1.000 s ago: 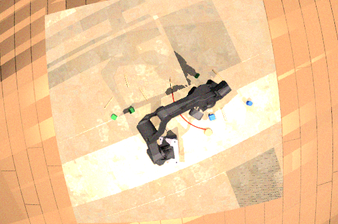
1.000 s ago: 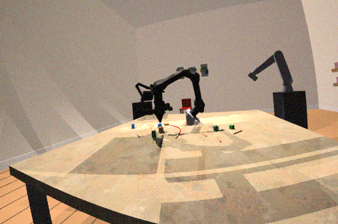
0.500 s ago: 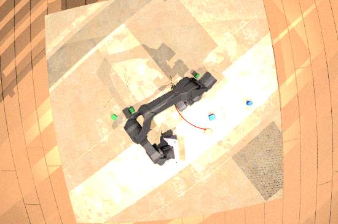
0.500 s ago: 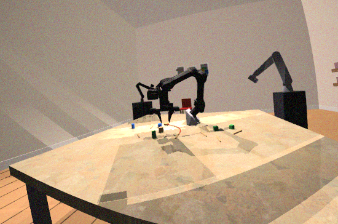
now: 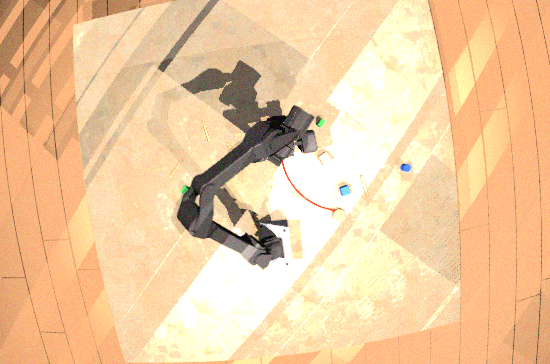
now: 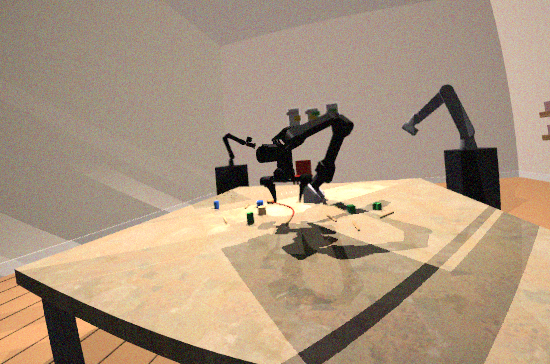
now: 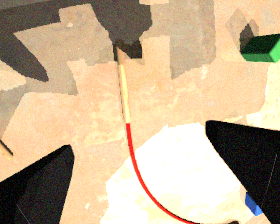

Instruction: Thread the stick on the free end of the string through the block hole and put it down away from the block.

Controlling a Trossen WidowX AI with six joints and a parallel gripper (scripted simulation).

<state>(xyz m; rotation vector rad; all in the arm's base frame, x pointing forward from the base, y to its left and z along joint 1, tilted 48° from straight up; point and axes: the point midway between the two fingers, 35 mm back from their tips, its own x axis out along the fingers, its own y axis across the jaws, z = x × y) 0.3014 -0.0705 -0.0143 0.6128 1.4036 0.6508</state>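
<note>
Now: gripper tip 10 mm short of the thin wooden stick, 10 mm to the right of it and 60 mm above it. The rest, counted from my gripper tip: blue cube: 170 mm behind, 180 mm to the right, 50 mm below; round wooden button: 250 mm behind, 150 mm to the right, 50 mm below; wooden block: 60 mm behind, 130 mm to the right, 50 mm below.
</note>
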